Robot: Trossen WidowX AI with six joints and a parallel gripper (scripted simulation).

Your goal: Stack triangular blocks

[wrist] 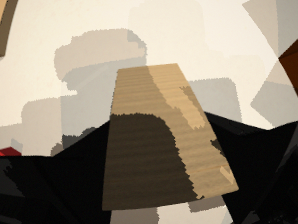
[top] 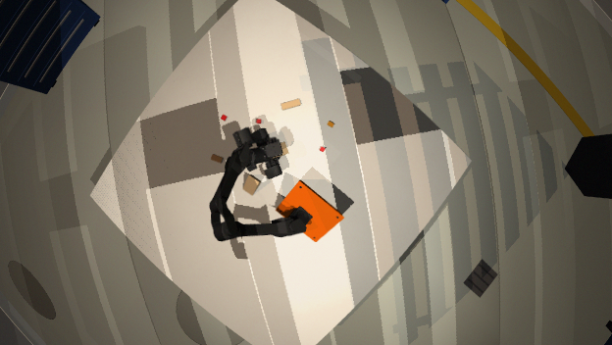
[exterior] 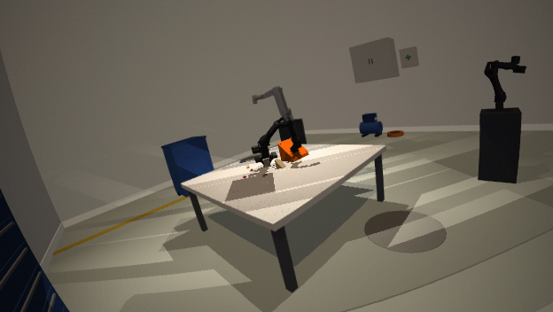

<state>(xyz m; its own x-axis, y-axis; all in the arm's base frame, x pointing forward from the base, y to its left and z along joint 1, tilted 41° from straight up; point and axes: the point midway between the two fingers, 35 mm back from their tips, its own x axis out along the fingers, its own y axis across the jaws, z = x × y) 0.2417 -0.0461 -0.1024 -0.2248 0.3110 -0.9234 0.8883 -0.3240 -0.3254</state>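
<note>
Now: gripper tip 220 mm to the left of the small orange cube and 90 mm past it. The rest, counted from my gripper tip: light wooden triangular block 10 mm to the left, 10 mm above.
</note>
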